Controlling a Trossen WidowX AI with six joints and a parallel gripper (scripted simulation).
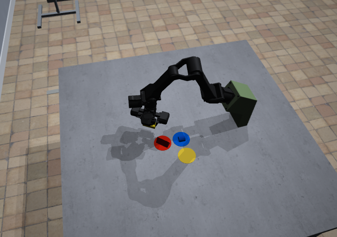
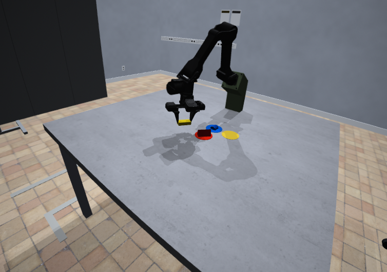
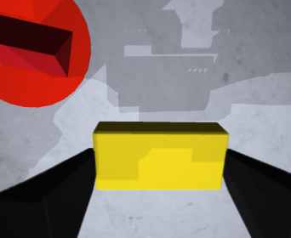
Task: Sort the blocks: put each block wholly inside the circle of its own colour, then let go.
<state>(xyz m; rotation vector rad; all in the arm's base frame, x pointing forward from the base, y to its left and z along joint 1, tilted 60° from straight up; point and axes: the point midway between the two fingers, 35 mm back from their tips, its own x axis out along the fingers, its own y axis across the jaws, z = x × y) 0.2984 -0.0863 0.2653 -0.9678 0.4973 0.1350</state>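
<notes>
My hand is 22 cm to the right of the yellow circle, 10 cm past it and 9 cm above it. The rest, counted from my hand: dark red block 10 cm to the left, 8 cm below, 2 cm behind; yellow block 4 cm below; red circle 10 cm to the left, 9 cm below, 2 cm behind.
</notes>
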